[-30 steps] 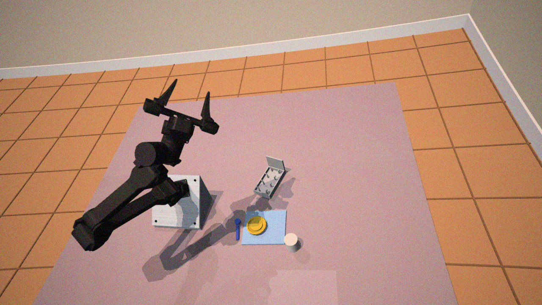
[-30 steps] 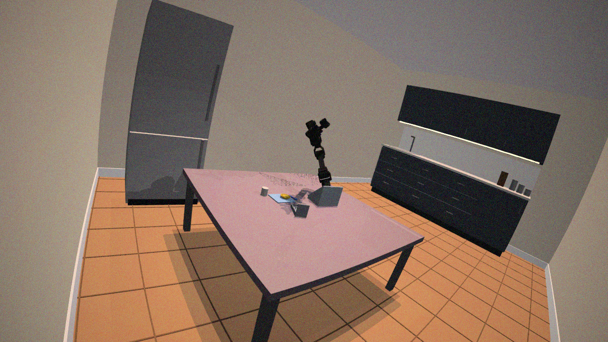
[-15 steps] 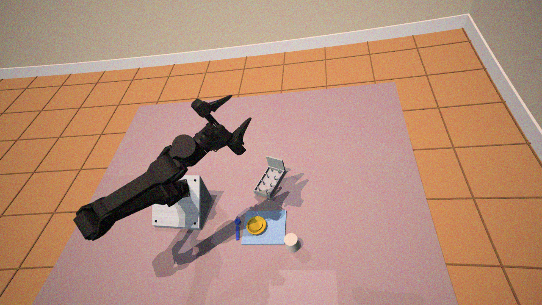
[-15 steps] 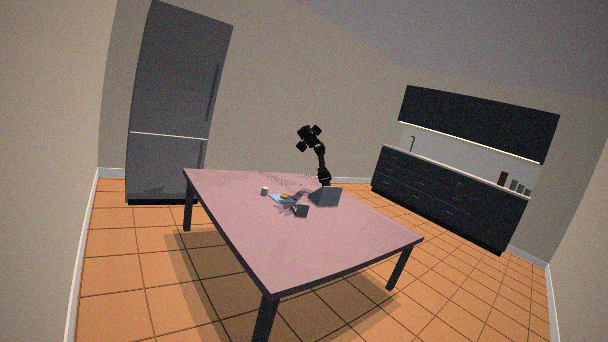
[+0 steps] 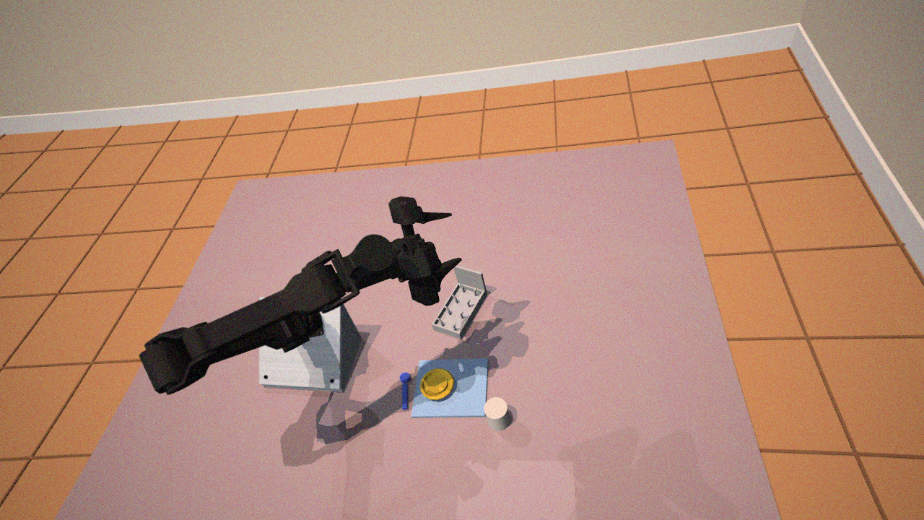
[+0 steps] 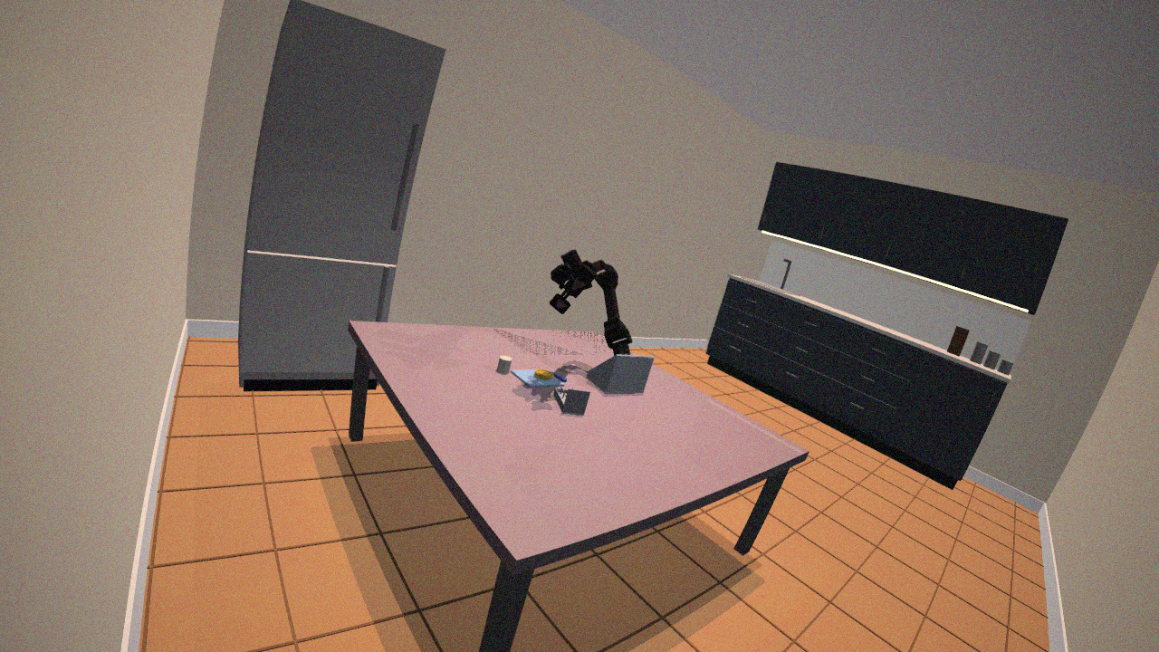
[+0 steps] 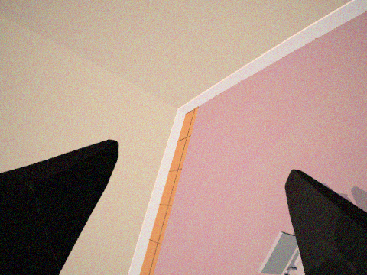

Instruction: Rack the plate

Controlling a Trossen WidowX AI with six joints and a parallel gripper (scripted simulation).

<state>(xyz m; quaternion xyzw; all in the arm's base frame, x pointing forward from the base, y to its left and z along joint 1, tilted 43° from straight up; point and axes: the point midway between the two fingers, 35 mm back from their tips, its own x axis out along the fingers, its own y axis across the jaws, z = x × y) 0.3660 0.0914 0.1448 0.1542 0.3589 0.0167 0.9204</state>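
Right now the yellow plate is 100 mm behind my gripper tip, 110 mm to the right of it and 310 mm below it. Round my gripper tip: white cup (30 mm ahead, 190 mm to the right, 300 mm below); blue spoon (170 mm behind, 100 mm to the right, 330 mm below); grey dish rack (50 mm behind, 80 mm to the left, 310 mm below).
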